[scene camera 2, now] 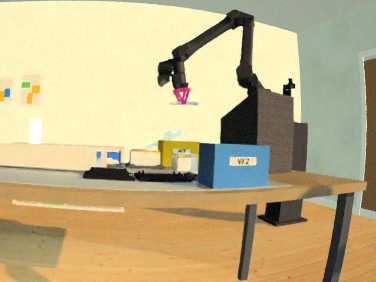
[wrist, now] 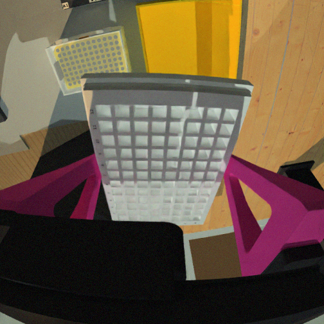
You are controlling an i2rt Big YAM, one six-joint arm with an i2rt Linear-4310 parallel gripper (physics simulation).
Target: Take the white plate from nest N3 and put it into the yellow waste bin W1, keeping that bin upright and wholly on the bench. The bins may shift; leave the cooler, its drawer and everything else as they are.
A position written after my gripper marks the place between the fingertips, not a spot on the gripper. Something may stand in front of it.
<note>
I see my gripper (wrist: 162,160), a white plate (wrist: 162,141), a blue bin W2 (scene camera 2: 220,166) and a small pale box (wrist: 100,51).
The wrist view does not show the blue bin W2: it is out of frame.
</note>
